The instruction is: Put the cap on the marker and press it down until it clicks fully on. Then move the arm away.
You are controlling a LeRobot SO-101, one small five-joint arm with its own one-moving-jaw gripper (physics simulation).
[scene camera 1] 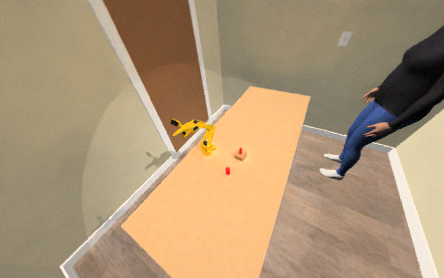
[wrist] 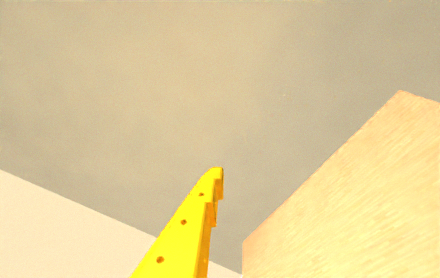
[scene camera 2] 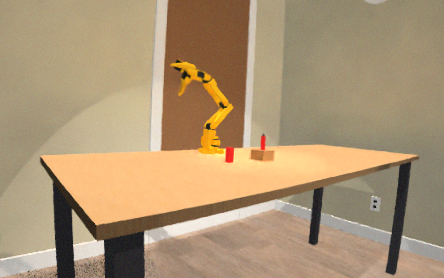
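Where they show: hand, its tool point: [scene camera 1: 173, 135] [wrist: 223, 179] [scene camera 2: 171, 65]; arm's base, origin of its link: [scene camera 1: 210, 151] [scene camera 2: 214, 153].
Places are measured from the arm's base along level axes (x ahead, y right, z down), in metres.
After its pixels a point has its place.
The red marker [scene camera 1: 240, 150] @[y -0.046, x 0.223, z -0.080 m] [scene camera 2: 263, 143] @[y -0.048, x 0.228, z -0.064 m] stands upright in a small brown block [scene camera 1: 240, 157] @[y -0.024, x 0.234, z -0.035 m] [scene camera 2: 262, 155] @[y -0.021, x 0.249, z -0.022 m], its dark tip bare at the top. The cap [scene camera 1: 228, 171] @[y 0.113, x 0.215, z -0.040 m] [scene camera 2: 229, 155] @[y 0.113, x 0.215, z -0.024 m], a wider red cylinder, stands upright on the table, apart from the marker and block. My gripper [scene camera 1: 173, 128] @[y 0.220, x -0.023, z -0.345 m] [scene camera 2: 176, 80] is wide open and empty, held high and off to the side of the arm's base, well away from both cap and marker. In the wrist view one notched yellow jaw [wrist: 187, 225] @[y 0.196, x -0.023, z -0.352 m] shows. The cap and marker do not show in the wrist view.
The wooden table [scene camera 1: 200, 210] @[y 0.378, x 0.183, z 0.000 m] [scene camera 2: 175, 190] @[y 0.464, x 0.442, z 0.000 m] carries the yellow arm's base [scene camera 1: 208, 149] @[y 0.046, x 0.023, z -0.081 m] [scene camera 2: 210, 145] @[y 0.036, x 0.012, z -0.037 m] near its back edge. A brown door [scene camera 1: 155, 50] [scene camera 2: 205, 30] is behind the arm. A person [scene camera 1: 370, 120] stands beyond the table's far long side.
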